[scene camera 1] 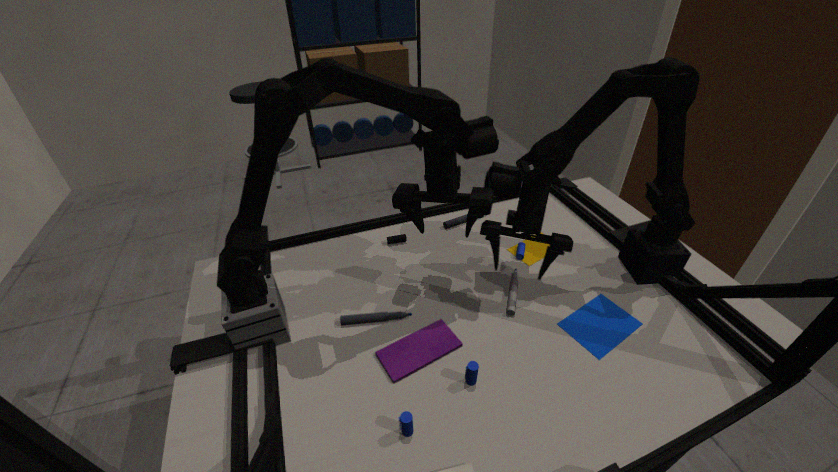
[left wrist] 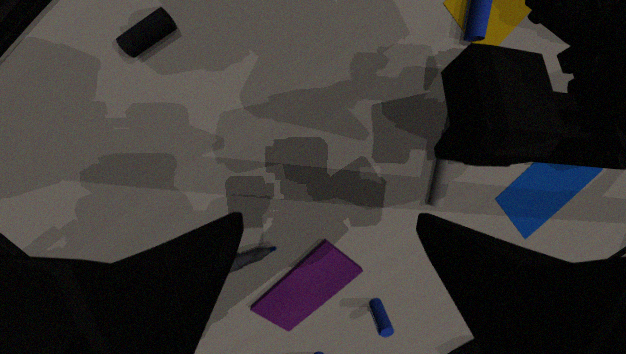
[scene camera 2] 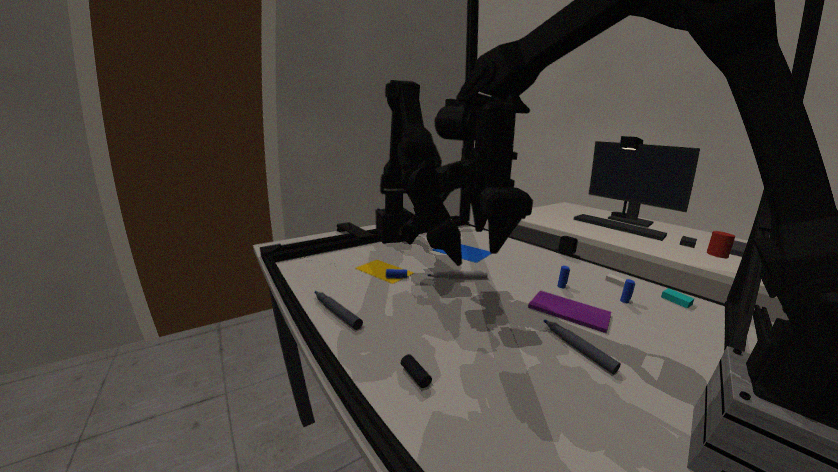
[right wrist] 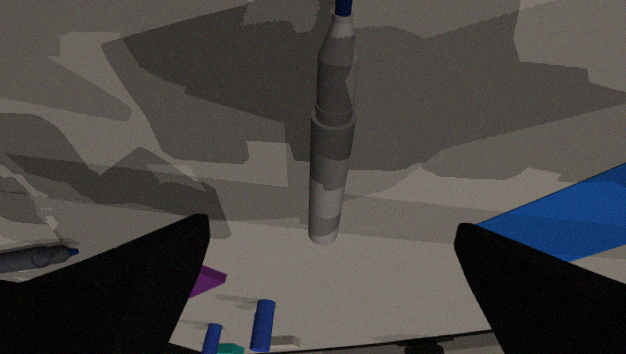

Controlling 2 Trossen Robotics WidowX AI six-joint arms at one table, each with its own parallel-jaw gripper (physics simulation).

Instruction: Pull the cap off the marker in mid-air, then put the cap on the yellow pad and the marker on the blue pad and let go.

Observation:
In view: the left gripper (scene camera 2: 485, 241), the right gripper (scene camera 1: 517, 274), a dark marker (scene camera 2: 602, 359) and a blue pad (scene camera 1: 600, 325).
The left gripper is seen too in scene camera 1 (scene camera 1: 444, 234) and in the left wrist view (left wrist: 331, 221). The right gripper also shows in the left wrist view (left wrist: 477, 154), in scene camera 2 (scene camera 2: 456, 257) and in the right wrist view (right wrist: 334, 231). The blue pad shows as well in the left wrist view (left wrist: 541, 190).

